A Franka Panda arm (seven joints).
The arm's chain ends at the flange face. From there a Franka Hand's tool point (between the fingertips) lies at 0.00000 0.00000 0.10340 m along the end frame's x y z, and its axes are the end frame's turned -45 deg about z.
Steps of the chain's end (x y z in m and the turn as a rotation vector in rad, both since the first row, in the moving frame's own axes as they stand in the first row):
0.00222, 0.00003, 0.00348, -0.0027, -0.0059, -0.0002
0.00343, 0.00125, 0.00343, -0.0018, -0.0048, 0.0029
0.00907, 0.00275, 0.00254, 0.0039, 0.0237, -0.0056
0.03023, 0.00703, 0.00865, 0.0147, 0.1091, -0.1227
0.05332, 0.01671, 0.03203, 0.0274, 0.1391, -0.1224
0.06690, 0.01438, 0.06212, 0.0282, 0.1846, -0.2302
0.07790, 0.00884, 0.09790, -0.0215, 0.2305, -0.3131
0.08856, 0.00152, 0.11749, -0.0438, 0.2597, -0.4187
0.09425, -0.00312, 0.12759, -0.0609, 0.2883, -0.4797
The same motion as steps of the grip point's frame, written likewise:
0.00092, 0.00136, 0.00348, 0.0023, -0.0061, -0.0002
0.00106, 0.00309, 0.00343, 0.0021, -0.0047, 0.0029
0.00649, 0.00980, 0.00251, -0.0140, 0.0195, -0.0056
0.02584, 0.03266, 0.00802, -0.0668, 0.0875, -0.1227
0.03849, 0.05690, 0.03099, -0.0790, 0.1177, -0.1224
0.05378, 0.06696, 0.06033, -0.1106, 0.1505, -0.2302
0.06658, 0.07694, 0.09516, -0.1782, 0.1478, -0.3131
0.08125, 0.08175, 0.11398, -0.2146, 0.1527, -0.4187
0.09058, 0.08476, 0.12322, -0.2469, 0.1608, -0.4797

